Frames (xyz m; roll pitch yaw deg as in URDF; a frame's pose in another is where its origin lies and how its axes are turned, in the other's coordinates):
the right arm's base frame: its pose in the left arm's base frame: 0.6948 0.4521 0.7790 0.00 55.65 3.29
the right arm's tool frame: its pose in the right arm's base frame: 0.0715 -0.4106 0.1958 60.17 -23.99 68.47
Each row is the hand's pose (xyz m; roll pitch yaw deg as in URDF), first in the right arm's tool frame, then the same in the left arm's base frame.
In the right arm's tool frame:
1: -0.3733 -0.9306 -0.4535 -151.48 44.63 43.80
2: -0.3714 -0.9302 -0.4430 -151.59 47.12 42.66
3: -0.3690 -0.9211 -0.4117 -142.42 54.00 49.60
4: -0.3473 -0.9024 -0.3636 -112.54 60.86 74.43
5: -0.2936 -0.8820 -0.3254 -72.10 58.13 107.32
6: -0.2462 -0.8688 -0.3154 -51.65 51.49 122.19
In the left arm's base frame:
1: 0.0671 0.0527 0.1351 -75.97 -42.97 103.26
2: 0.0767 0.0495 0.1317 -77.26 -41.55 106.23
3: 0.1064 0.0360 0.1292 -80.78 -43.07 117.09
4: 0.1621 0.0306 0.1289 -86.47 -47.50 137.38
5: 0.2255 0.0576 0.1321 -93.79 -50.83 162.60
6: 0.2605 0.0929 0.1388 -98.98 -51.42 179.82

